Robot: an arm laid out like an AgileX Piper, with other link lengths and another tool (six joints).
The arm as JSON. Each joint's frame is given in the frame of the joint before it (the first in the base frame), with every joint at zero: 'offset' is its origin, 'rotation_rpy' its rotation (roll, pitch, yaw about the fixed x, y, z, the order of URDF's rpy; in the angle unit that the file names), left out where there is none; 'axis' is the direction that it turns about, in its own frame. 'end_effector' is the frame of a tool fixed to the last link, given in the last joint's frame.
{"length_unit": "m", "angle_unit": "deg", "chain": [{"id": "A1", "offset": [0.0, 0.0, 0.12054], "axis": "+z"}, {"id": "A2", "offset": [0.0, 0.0, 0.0], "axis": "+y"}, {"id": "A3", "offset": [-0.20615, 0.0, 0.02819], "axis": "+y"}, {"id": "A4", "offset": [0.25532, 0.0, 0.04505], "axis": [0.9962, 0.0, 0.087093]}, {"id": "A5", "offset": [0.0, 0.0, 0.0], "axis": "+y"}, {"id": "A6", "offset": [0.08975, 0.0, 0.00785], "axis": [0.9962, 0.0, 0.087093]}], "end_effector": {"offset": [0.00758, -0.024, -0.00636], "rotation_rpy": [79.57, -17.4, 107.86]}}
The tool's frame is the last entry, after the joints.
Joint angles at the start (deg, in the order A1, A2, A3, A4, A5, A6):
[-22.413 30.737 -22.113 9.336 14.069 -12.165]
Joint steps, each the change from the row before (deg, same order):
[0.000 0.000 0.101 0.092 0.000 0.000]
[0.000 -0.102 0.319 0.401 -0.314 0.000]
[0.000 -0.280 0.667 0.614 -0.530 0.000]
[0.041 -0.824 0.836 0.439 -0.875 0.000]
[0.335 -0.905 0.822 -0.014 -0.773 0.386]
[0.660 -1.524 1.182 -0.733 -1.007 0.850]
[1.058 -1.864 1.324 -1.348 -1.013 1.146]
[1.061 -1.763 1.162 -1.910 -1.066 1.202]
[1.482 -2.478 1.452 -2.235 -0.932 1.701]
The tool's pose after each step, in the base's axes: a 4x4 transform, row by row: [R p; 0 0 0 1], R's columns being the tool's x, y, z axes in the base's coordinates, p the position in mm. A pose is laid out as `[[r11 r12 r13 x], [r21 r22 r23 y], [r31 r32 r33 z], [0 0 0 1]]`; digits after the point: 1 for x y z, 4 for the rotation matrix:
[[0.1588 0.1693 0.9727 166.1], [0.9218 -0.3784 -0.0846 -90.6], [0.3537 0.9100 -0.2162 220.8], [0 0 0 1]]
[[0.1586 0.1650 0.9734 165.9], [0.9195 -0.3838 -0.0847 -90.4], [0.3597 0.9085 -0.2126 219.6], [0 0 0 1]]
[[0.1585 0.1585 0.9745 165.5], [0.9159 -0.3923 -0.0852 -90.1], [0.3688 0.9061 -0.2074 217.0], [0 0 0 1]]
[[0.1549 0.1425 0.9776 164.2], [0.9150 -0.3938 -0.0876 -89.5], [0.3725 0.9081 -0.1913 215.8], [0 0 0 1]]
[[0.1477 0.1288 0.9806 163.2], [0.9152 -0.3937 -0.0861 -88.1], [0.3750 0.9102 -0.1760 214.8], [0 0 0 1]]
[[0.1347 0.1112 0.9846 161.5], [0.9186 -0.3865 -0.0820 -85.8], [0.3715 0.9155 -0.1542 213.9], [0 0 0 1]]
[[0.1148 0.0947 0.9889 159.9], [0.9250 -0.3730 -0.0717 -82.3], [0.3621 0.9230 -0.1304 213.3], [0 0 0 1]]
[[0.0944 0.0787 0.9924 158.4], [0.9341 -0.3516 -0.0610 -79.2], [0.3442 0.9328 -0.1068 213.5], [0 0 0 1]]
[[0.0655 0.0587 0.9961 156.3], [0.9425 -0.3315 -0.0424 -74.5], [0.3277 0.9416 -0.0771 213.8], [0 0 0 1]]

